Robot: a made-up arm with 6 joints.
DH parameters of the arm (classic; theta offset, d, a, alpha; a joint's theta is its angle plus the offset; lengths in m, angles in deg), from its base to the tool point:
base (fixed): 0 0.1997 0 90
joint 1: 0 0.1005 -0.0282 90
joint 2: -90 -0.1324 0.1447 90
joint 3: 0 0.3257 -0.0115 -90
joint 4: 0 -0.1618 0.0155 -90
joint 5: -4.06 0 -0.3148 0
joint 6: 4.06 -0.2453 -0.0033 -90
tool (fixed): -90 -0.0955 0 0
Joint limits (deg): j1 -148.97..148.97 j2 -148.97..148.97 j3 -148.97..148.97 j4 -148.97..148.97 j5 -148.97..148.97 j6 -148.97..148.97
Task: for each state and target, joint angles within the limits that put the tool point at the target. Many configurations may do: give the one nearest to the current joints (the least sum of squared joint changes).
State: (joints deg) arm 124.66 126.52 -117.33 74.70 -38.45 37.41
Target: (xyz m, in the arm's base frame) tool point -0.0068 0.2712 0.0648
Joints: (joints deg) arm 121.03 126.36 -131.80 130.40 -64.82 60.24
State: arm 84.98 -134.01 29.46 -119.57 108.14 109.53
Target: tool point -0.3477 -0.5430 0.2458
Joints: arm 101.48 -103.86 50.56 -93.73 137.08 97.47
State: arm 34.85 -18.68 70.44 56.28 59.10 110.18
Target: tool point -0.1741 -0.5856 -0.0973
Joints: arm 58.97 -71.52 80.93 59.42 65.83 112.61
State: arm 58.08 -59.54 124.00 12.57 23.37 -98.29
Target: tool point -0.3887 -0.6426 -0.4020
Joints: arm 75.52 -71.49 126.21 26.57 2.61 -101.42
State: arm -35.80 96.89 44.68 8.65 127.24 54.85
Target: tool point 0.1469 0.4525 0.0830
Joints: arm -31.66 87.53 48.85 9.30 117.76 58.38
